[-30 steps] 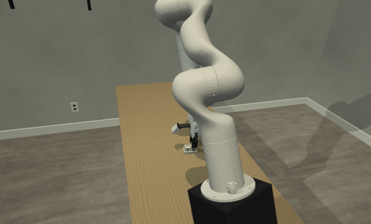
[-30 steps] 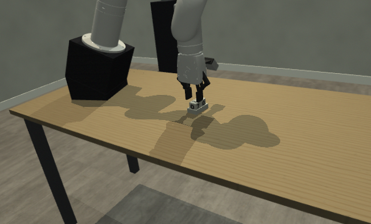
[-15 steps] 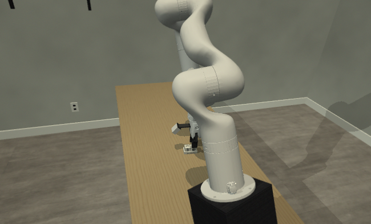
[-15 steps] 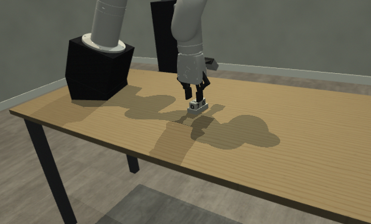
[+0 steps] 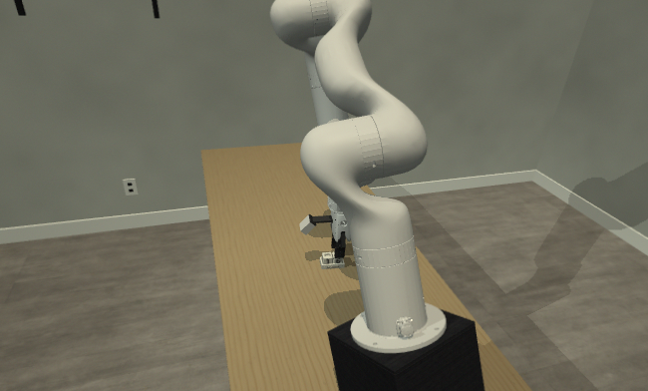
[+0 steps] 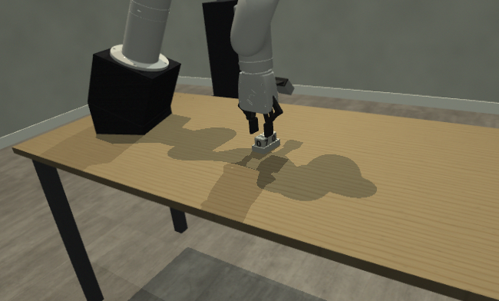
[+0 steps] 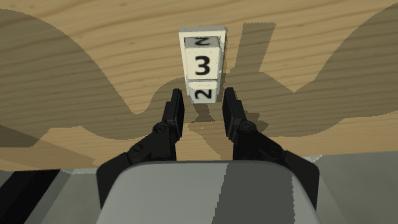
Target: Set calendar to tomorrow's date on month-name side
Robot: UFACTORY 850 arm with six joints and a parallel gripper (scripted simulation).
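My hand is 6 cm above the small calendar tray and 2 cm to the right of it.
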